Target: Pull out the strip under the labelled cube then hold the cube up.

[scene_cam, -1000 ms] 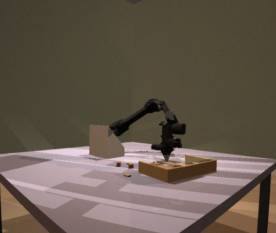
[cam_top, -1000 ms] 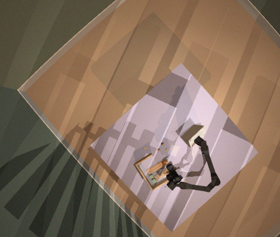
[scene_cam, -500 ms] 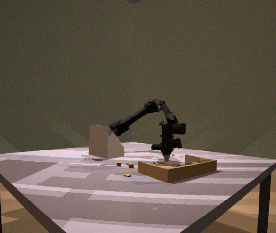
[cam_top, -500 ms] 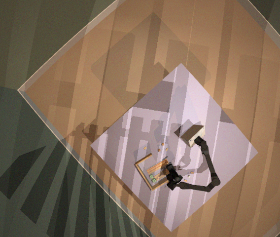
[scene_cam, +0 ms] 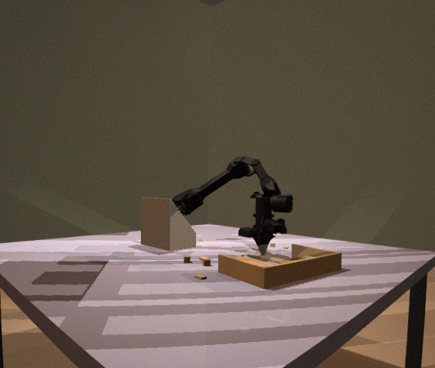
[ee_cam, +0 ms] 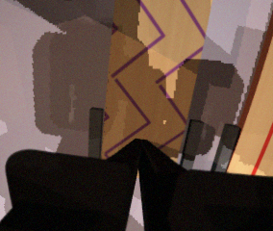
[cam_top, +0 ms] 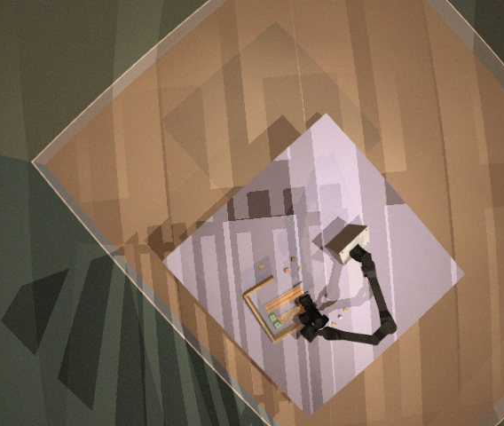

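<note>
My gripper tip is now 100 mm short of the purple zigzag strip and 20 mm to the left of it.
</note>
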